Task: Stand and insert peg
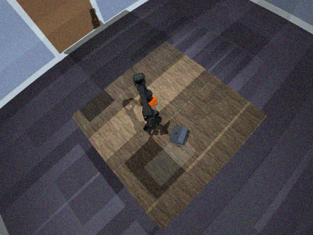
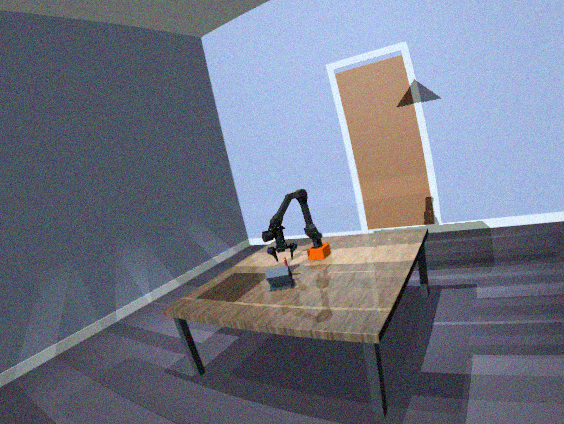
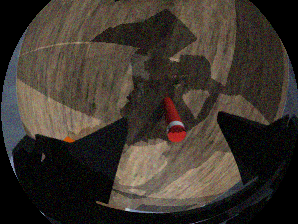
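The red peg is right at my gripper tip. Round my gripper tip: sloped panel (22 cm ahead, 7 cm to the left, 1 cm below).
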